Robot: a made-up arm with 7 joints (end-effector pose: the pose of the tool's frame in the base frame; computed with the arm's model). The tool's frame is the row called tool.
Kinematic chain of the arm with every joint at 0, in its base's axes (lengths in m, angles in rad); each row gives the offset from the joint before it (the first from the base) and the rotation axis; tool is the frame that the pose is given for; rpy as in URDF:
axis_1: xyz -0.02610 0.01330 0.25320 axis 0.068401 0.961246 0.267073
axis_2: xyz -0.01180 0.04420 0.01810 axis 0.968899 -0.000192 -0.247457
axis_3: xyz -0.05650 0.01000 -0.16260 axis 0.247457 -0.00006 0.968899
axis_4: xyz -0.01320 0.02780 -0.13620 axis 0.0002 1 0.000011
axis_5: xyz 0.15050 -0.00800 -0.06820 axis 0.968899 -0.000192 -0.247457
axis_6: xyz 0.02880 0.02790 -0.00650 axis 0.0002 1 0.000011
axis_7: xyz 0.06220 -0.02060 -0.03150 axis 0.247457 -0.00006 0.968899
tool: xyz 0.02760 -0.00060 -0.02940 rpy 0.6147 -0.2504 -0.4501
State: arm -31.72 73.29 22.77 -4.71 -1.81 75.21 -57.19
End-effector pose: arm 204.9 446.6 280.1 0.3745 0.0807 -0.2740 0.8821
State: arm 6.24 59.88 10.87 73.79 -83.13 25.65 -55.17
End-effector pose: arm -89.7 525.8 -30.8 -0.0883 -0.0288 0.1310 0.9870
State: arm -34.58 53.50 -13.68 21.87 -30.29 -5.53 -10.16
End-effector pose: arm 358.6 345.7 49.2 0.4390 -0.2765 -0.2955 0.8022
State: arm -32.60 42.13 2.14 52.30 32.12 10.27 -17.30
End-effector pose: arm 253.0 453.4 -72.1 0.5913 0.2281 -0.3653 0.6818
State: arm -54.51 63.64 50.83 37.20 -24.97 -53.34 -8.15
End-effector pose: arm 168.4 538.1 365.1 0.5482 -0.6774 0.3566 0.3368
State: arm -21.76 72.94 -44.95 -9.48 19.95 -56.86 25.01
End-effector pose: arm 204.6 193.6 51.0 0.4077 -0.6355 -0.5474 0.3610
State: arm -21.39 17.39 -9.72 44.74 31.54 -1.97 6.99
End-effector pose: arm 219.4 216.0 -231.1 0.5768 0.0116 -0.4162 0.7028
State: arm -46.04 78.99 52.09 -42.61 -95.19 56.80 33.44
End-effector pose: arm 117.6 242.2 428.5 0.4381 -0.5317 -0.1145 0.7157
